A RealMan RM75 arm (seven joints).
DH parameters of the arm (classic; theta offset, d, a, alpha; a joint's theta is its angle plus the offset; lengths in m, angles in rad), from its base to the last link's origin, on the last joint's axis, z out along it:
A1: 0 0.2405 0 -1.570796
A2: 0 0 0 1.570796
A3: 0 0.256 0 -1.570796
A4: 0 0 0 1.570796
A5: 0 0.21 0 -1.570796
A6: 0 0 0 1.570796
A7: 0 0.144 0 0
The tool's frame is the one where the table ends.
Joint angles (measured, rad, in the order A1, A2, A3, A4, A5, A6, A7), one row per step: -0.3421, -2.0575, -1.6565, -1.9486, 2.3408, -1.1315, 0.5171; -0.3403, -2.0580, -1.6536, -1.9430, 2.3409, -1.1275, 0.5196; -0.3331, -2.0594, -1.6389, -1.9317, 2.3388, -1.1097, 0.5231; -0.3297, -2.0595, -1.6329, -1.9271, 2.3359, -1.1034, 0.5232; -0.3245, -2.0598, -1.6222, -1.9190, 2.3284, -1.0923, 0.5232; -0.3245, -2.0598, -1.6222, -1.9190, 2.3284, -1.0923, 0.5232; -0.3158, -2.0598, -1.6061, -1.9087, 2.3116, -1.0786, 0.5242; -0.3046, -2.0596, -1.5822, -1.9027, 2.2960, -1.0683, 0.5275; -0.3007, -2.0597, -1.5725, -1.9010, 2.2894, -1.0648, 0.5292
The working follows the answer.
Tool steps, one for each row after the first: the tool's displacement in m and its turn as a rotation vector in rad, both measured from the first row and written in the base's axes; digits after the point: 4 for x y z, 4 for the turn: -0.0012, 0.0004, -0.0012, -0.0016, 0.0006, 0.0023; -0.0028, 0.0005, -0.0053, -0.0060, -0.0037, 0.0039; -0.0036, 0.0003, -0.0071, -0.0097, -0.0070, 0.0059; -0.0044, -0.0002, -0.0103, -0.0177, -0.0150, 0.0083; -0.0044, -0.0002, -0.0103, -0.0177, -0.0150, 0.0083; -0.0052, -0.0018, -0.0153, -0.0340, -0.0291, 0.0106; -0.0055, -0.0053, -0.0219, -0.0565, -0.0373, 0.0081; -0.0052, -0.0068, -0.0246, -0.0661, -0.0406, 0.0058
Tool pose at each row, in the base's axes (x y z in m, rotation vector in rad; rounded; the steps above come from the unrounded poses): -0.0716, 0.3360, 0.0673, -2.3706, -0.4489, -0.3586; -0.0728, 0.3364, 0.0661, -2.3715, -0.4517, -0.3566; -0.0744, 0.3365, 0.0620, -2.3749, -0.4568, -0.3603; -0.0752, 0.3363, 0.0603, -2.3776, -0.4617, -0.3629; -0.0760, 0.3358, 0.0570, -2.3840, -0.4705, -0.3702; -0.0760, 0.3358, 0.0570, -2.3840, -0.4705, -0.3702; -0.0768, 0.3342, 0.0520, -2.3978, -0.4845, -0.3838; -0.0771, 0.3308, 0.0454, -2.4196, -0.4919, -0.3917; -0.0768, 0.3292, 0.0428, -2.4292, -0.4934, -0.3954

